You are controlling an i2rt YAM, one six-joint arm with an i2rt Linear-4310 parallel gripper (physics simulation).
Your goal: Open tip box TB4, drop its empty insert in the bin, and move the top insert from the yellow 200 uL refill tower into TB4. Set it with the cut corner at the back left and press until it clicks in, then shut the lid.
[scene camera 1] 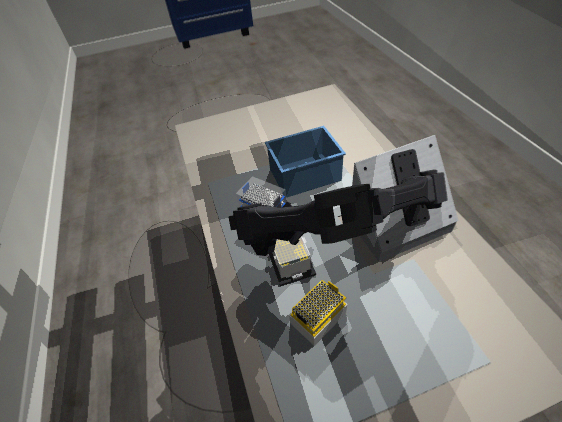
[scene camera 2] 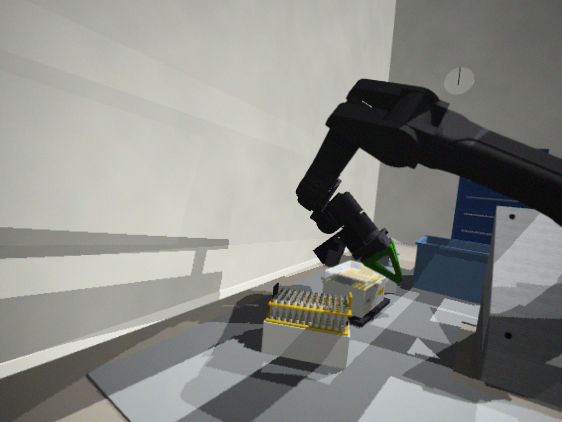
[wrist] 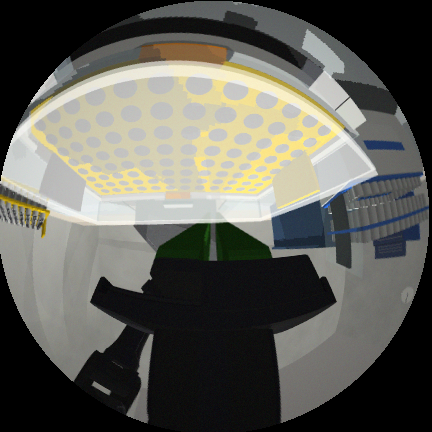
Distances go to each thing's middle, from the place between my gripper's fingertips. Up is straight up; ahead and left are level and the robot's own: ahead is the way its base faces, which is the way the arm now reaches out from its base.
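With the clear lid [scene camera 2: 355, 274], my hand is 8 cm short of it and 3 cm to the right of it. Going by their middles, the lid is the nearest to my hand of the things named here. The blue bin [scene camera 2: 455, 268] is 28 cm to the right of my hand, 10 cm behind it and 1 cm below it, which makes the bin, going by their middles, the farthest from my hand of the things named here. I also see the blue-trimmed tip rack [scene camera 1: 254, 191], 10 cm ahead of my hand and 14 cm to the right of it.
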